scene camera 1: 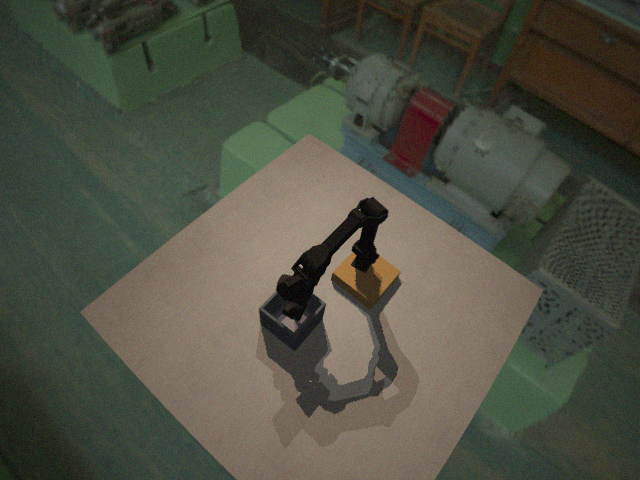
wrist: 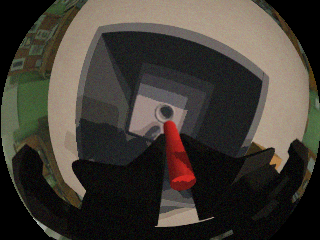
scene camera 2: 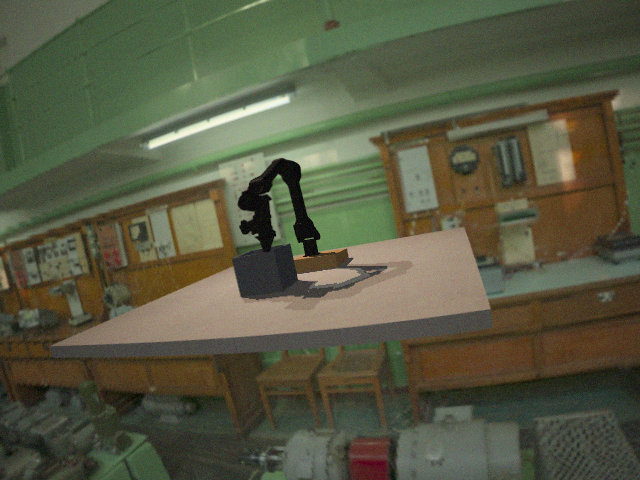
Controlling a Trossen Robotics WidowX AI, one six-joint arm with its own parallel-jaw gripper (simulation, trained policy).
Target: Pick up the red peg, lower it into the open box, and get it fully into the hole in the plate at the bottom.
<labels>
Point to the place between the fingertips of the gripper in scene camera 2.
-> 266,256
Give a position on a dark box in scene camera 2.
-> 257,272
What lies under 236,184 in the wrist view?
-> The gripper.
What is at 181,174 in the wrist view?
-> A red peg.
</labels>
